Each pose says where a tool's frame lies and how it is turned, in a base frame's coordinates. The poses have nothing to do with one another.
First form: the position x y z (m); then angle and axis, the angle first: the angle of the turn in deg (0 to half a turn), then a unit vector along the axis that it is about.
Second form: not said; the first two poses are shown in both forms.
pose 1, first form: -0.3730 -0.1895 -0.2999 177.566 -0.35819 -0.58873 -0.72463
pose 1, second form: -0.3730 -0.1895 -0.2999 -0.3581 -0.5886 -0.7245 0.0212
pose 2, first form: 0.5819 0.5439 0.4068 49.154 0.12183 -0.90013 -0.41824
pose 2, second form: 0.5819 0.5439 0.4068 0.0507 -0.3744 -0.1740 0.9094
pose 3, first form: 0.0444 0.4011 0.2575 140.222 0.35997 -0.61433 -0.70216
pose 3, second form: 0.0444 0.4011 0.2575 0.3385 -0.5777 -0.6603 0.3402
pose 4, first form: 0.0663 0.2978 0.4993 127.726 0.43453 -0.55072 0.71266
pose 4, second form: 0.0663 0.2978 0.4993 0.3901 -0.4944 0.6398 0.4405
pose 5, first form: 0.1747 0.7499 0.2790 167.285 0.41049 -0.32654 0.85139
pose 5, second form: 0.1747 0.7499 0.2790 0.4080 -0.3245 0.8462 0.1107
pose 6, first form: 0.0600 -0.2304 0.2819 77.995 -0.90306 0.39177 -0.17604
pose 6, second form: 0.0600 -0.2304 0.2819 -0.5683 0.2465 -0.1108 0.7772
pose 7, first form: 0.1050 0.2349 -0.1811 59.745 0.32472 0.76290 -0.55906
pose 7, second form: 0.1050 0.2349 -0.1811 0.1617 0.3800 -0.2785 0.8671
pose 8, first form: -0.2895 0.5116 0.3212 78.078 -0.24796 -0.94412 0.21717
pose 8, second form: -0.2895 0.5116 0.3212 -0.1562 -0.5947 0.1368 0.7767
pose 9, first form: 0.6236 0.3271 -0.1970 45.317 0.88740 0.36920 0.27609
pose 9, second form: 0.6236 0.3271 -0.1970 0.3419 0.1422 0.1064 0.9228
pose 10, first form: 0.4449 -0.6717 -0.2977 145.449 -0.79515 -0.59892 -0.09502
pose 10, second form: 0.4449 -0.6717 -0.2977 -0.7593 -0.5719 -0.0907 0.2970
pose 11, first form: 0.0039 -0.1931 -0.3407 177.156 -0.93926 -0.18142 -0.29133
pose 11, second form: 0.0039 -0.1931 -0.3407 -0.9390 -0.1814 -0.2912 0.0248
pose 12, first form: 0.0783 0.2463 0.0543 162.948 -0.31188 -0.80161 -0.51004
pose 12, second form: 0.0783 0.2463 0.0543 -0.3084 -0.7928 -0.5044 0.1483
